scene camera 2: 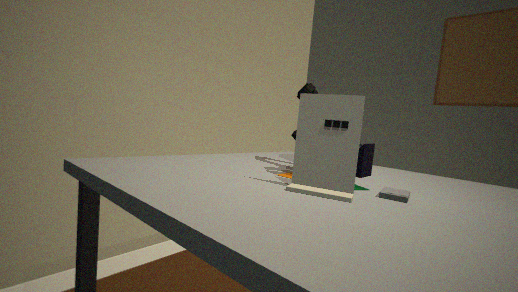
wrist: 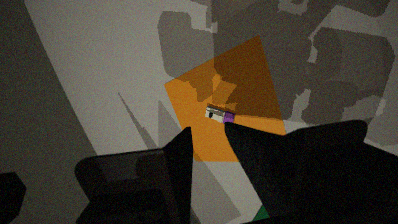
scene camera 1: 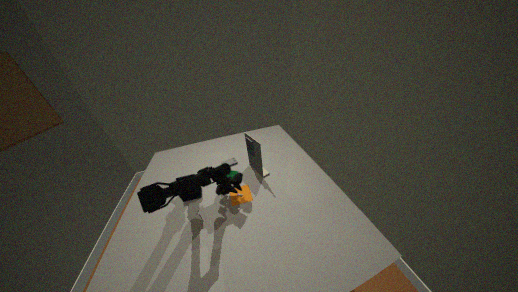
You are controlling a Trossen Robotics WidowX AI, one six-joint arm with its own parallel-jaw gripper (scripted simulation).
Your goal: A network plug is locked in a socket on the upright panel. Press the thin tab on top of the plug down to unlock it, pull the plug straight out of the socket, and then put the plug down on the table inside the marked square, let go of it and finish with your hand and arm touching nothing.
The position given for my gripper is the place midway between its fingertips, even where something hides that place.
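Observation:
Visible to me: my gripper [wrist: 207,129]; an orange marked square [wrist: 238,81].

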